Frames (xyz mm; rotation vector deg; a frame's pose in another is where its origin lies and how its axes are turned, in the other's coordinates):
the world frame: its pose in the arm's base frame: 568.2 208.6 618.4 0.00 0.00 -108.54
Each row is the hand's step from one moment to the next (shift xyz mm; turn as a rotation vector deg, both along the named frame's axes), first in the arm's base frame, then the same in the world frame.
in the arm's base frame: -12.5 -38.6 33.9 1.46 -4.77 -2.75
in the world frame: 40.6 0.4 33.9 4.06 2.90 -2.75
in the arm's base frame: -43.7 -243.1 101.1 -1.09 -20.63 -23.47
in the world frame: 244.4 35.9 101.1 19.91 5.53 -23.47
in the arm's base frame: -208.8 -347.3 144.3 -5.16 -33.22 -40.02
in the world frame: 395.7 -87.5 144.3 33.14 5.67 -40.02
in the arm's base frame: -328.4 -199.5 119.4 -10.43 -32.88 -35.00
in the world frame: 293.6 -247.9 119.4 34.49 0.57 -35.00
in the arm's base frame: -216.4 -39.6 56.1 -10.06 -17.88 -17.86
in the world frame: 106.4 -192.6 56.1 20.15 -3.85 -17.86
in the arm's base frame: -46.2 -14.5 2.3 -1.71 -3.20 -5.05
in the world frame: 28.4 -39.2 2.3 3.58 -0.60 -5.05
